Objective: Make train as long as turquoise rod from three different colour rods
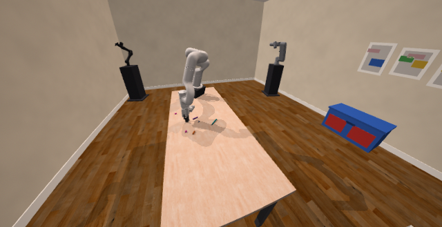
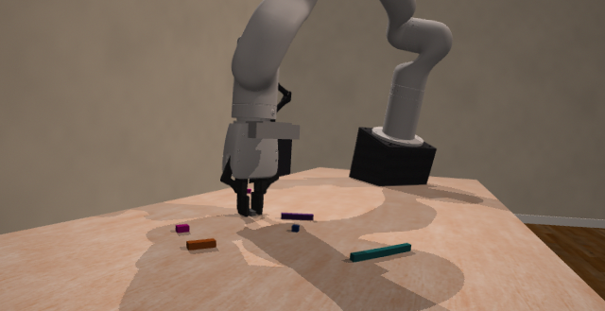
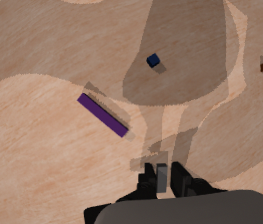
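The grey rod is 20 mm below my hand. Also, from my hand: orange rod 180 mm ahead, 90 mm to the left, 20 mm below; then purple rod 80 mm to the left, 50 mm behind, 20 mm below; then blue rod 120 mm to the left, 20 mm below, 20 mm ahead.
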